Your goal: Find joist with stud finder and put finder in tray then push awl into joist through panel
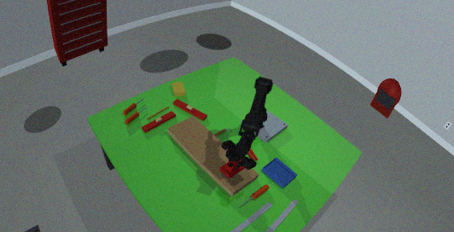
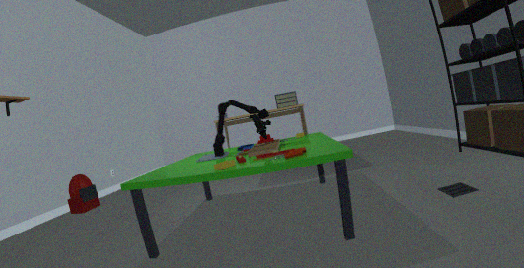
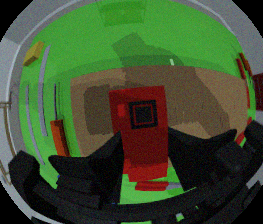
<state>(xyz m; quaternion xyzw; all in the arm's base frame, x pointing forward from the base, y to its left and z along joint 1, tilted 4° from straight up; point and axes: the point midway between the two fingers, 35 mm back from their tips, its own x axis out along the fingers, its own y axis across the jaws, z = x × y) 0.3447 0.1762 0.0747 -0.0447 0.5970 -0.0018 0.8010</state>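
Now: gripper tip 21 cm past the blue tray, 16 cm to the right of it and 5 cm above it. From my gripper tip the other things lie so: stud finder: 2 cm above, 1 cm ahead; awl: 25 cm to the right, 17 cm behind, 6 cm below.
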